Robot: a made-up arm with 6 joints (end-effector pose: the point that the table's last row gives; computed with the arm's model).
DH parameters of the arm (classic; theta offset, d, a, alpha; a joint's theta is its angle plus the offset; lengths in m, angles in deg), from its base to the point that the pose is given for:
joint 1: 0 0.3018 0 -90
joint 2: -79.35 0 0.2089 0
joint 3: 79.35 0 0.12 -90
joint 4: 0 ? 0 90
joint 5: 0 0 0.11 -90
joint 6: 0 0.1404 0 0
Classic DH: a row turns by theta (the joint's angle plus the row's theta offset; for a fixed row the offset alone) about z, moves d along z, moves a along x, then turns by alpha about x.
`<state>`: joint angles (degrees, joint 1 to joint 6).
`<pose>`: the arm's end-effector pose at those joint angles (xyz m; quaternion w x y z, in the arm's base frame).
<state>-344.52 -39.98 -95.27 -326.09 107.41 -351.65</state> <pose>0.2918 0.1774 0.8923 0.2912 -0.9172 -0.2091 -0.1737</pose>
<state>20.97 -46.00 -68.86 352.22 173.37 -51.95</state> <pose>0.2369 0.0726 0.6380 0.0919 -0.7327 -0.4731 0.4805</pose>
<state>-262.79 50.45 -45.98 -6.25 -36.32 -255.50</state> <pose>-0.0722 0.4220 -0.1965 0.2655 -0.9615 0.0100 0.0703</pose>
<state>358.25 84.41 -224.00 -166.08 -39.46 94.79</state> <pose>0.6152 0.0231 0.6847 0.4358 0.4762 0.4234 0.6357</pose>
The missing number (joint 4, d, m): 0.5304
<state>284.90 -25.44 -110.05 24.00 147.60 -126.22</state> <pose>0.1434 -0.2730 0.8160 0.0775 -0.8072 -0.5666 -0.1462</pose>
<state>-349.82 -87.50 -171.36 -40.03 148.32 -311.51</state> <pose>-0.6323 -0.2229 0.4479 0.4977 -0.4027 0.4719 -0.6061</pose>
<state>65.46 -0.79 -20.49 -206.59 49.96 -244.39</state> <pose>0.1653 0.4017 -0.0938 0.0622 -0.1335 -0.8110 -0.5662</pose>
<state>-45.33 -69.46 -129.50 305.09 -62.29 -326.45</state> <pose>-0.2842 0.4917 0.8095 0.4953 -0.3381 0.4985 0.6260</pose>
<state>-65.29 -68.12 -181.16 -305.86 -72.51 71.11</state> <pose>-0.4116 0.5708 0.3759 0.4691 0.3244 -0.7765 -0.2680</pose>
